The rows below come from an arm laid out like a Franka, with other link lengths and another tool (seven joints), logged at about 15 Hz.
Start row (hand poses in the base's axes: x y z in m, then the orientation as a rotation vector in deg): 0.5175 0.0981 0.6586 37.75 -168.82 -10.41
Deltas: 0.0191 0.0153 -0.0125 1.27 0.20 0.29; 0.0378 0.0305 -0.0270 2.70 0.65 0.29; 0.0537 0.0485 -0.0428 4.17 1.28 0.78; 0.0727 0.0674 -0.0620 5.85 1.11 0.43; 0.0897 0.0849 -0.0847 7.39 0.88 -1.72; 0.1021 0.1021 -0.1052 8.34 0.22 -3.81; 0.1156 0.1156 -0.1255 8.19 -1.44 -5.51; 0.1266 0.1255 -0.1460 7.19 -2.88 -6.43; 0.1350 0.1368 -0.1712 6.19 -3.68 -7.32; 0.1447 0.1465 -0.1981 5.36 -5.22 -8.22; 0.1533 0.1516 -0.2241 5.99 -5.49 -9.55; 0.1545 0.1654 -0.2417 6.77 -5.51 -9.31; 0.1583 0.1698 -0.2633 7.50 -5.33 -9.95
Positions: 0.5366 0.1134 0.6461 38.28 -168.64 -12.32; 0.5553 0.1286 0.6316 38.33 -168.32 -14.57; 0.5712 0.1466 0.6158 39.05 -167.61 -16.86; 0.5902 0.1655 0.5966 38.78 -167.98 -19.36; 0.6072 0.1830 0.5739 35.87 -169.04 -21.81; 0.6196 0.2002 0.5534 33.06 -170.42 -23.29; 0.6331 0.2137 0.5331 30.93 -172.60 -22.86; 0.6441 0.2236 0.5126 29.79 -174.29 -21.10; 0.6525 0.2349 0.4874 28.52 -175.32 -19.47; 0.6622 0.2446 0.4605 -27.39 176.94 17.88; 0.6708 0.2497 0.4345 -25.34 176.66 18.81; 0.6720 0.2635 0.4169 -25.74 176.30 19.94; 0.6758 0.2679 0.3953 -24.79 176.27 21.16
